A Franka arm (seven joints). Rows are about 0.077 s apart.
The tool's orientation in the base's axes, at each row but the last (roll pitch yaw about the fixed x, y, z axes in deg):
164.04 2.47 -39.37
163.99 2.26 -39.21
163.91 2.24 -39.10
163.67 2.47 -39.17
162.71 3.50 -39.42
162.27 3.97 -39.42
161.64 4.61 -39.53
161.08 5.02 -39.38
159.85 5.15 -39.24
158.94 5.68 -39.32
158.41 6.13 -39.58
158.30 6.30 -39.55
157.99 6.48 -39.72
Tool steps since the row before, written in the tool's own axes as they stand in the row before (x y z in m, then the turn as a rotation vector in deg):
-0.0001 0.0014 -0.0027 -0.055 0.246 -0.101
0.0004 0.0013 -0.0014 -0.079 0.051 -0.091
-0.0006 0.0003 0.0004 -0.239 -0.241 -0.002
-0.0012 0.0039 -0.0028 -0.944 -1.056 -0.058
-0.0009 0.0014 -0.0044 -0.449 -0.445 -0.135
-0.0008 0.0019 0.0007 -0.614 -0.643 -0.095
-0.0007 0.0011 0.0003 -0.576 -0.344 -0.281
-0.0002 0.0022 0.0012 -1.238 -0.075 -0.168
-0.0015 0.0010 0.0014 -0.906 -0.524 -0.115
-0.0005 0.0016 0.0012 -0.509 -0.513 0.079
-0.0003 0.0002 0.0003 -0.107 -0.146 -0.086
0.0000 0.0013 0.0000 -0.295 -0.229 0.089
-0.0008 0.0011 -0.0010 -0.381 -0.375 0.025
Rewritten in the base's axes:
-0.0004 -0.0005 0.0030 -0.169 -0.131 0.167
-0.0002 -0.0010 0.0017 -0.073 0.029 0.105
-0.0007 0.0001 -0.0003 -0.041 0.332 -0.055
-0.0027 -0.0016 0.0038 -0.089 1.401 -0.200
-0.0005 0.0004 0.0047 -0.051 0.644 0.024
-0.0019 -0.0011 0.0000 -0.072 0.889 -0.063
-0.0013 -0.0004 0.0001 -0.169 0.677 0.204
-0.0017 -0.0018 -0.0004 -0.865 0.872 0.242
-0.0021 -0.0001 -0.0008 -0.368 0.987 0.009
-0.0016 -0.0011 -0.0005 -0.126 0.686 -0.206
-0.0004 0.0000 -0.0002 0.027 0.195 0.038
-0.0007 -0.0010 0.0005 -0.126 0.337 -0.134
-0.0009 -0.0001 0.0014 -0.089 0.514 -0.120

